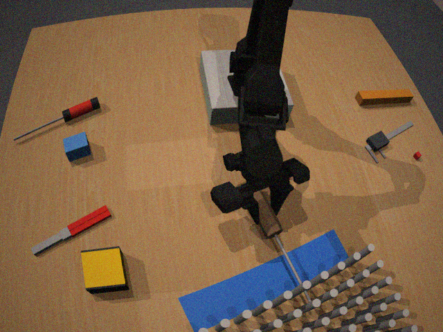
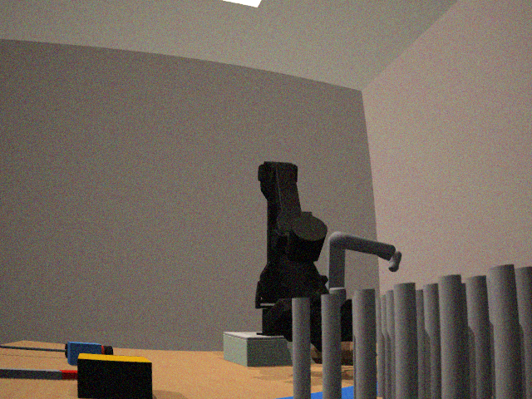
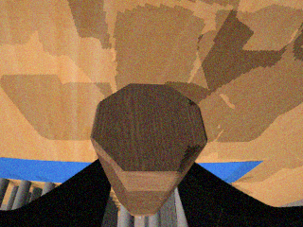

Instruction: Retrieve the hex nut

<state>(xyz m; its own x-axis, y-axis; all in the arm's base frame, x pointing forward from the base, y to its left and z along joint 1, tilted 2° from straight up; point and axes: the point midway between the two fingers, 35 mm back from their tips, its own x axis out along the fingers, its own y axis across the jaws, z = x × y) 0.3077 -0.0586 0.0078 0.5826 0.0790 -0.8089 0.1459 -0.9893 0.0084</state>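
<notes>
The blue taped strip is 12 cm ahead of my gripper tip, 2 cm to the right of it and 3 cm below it. Also, from my gripper tip: hook tool: 10 cm ahead, 1 cm to the left; then yellow block: 3 cm ahead, 34 cm to the right, 1 cm below; then blue cube: 27 cm behind, 36 cm to the right, 1 cm below.
</notes>
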